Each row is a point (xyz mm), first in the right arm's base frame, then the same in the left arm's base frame.
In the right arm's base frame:
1: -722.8 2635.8 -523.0
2: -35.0 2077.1 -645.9
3: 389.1 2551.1 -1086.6
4: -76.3 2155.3 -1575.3
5: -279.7 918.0 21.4
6: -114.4 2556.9 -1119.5
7: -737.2 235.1 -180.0
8: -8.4 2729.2 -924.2
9: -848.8 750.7 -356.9
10: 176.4 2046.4 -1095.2
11: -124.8 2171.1 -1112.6
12: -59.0 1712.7 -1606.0
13: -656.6 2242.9 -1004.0
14: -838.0 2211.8 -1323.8
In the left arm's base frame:
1: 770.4 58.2 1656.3
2: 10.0 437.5 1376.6
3: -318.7 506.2 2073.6
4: -520.9 -200.1 1804.6
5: 59.8 588.6 26.2
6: -24.0 109.9 1970.1
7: -94.9 51.4 -609.2
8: 113.0 333.9 2070.9
9: 96.5 -100.8 -109.4
10: -421.7 295.2 1578.7
11: -188.7 70.9 1623.3
12: -752.7 -248.5 1429.0
13: 243.9 -246.8 1515.2
14: 138.8 -596.1 1570.7

